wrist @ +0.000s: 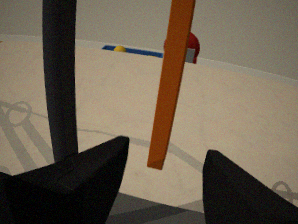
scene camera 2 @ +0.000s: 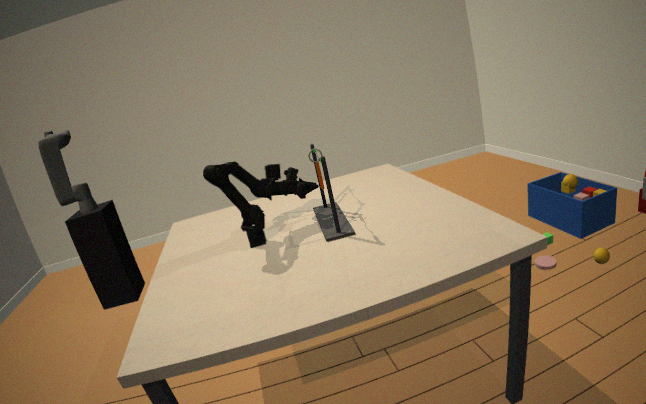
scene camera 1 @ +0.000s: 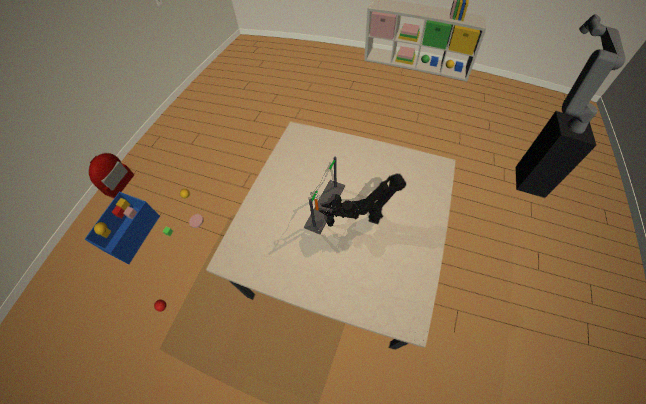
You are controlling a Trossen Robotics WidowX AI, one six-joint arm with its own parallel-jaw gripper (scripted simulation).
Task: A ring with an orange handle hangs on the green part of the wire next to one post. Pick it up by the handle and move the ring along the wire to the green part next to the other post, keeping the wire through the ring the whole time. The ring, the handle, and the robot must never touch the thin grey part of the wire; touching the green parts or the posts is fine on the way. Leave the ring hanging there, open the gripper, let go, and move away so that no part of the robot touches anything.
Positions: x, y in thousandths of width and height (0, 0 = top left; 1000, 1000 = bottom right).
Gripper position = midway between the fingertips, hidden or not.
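Observation:
A wire stand (scene camera 2: 518, 558) is visible, and scene camera 1 shows the wire stand as well (scene camera 1: 516, 464). The gripper (wrist: 562, 685) is in sight too.

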